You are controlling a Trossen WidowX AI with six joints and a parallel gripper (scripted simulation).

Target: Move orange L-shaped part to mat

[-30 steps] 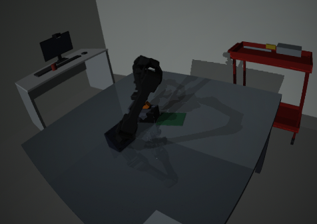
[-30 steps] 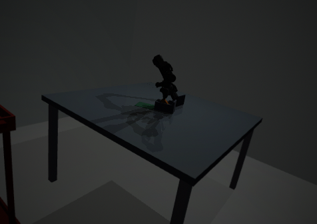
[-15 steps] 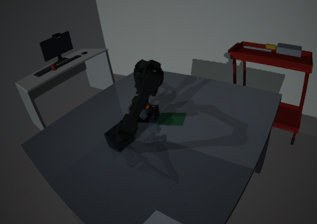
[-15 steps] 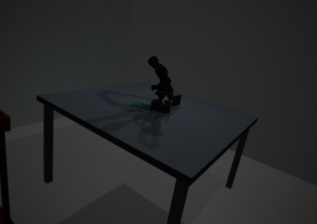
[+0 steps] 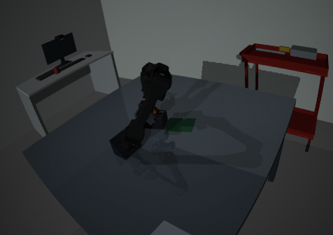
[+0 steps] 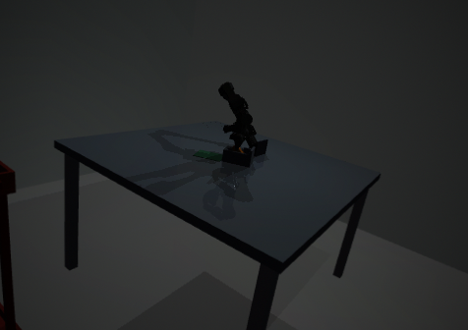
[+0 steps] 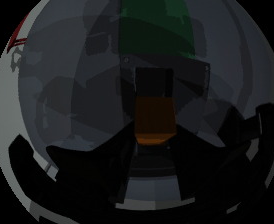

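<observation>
Right now the green mat is 140 mm to the right of my gripper tip, 80 mm below it and 40 mm ahead of it. Round my gripper tip: orange L-shaped part (30 mm to the left, 30 mm below, 30 mm behind).
</observation>
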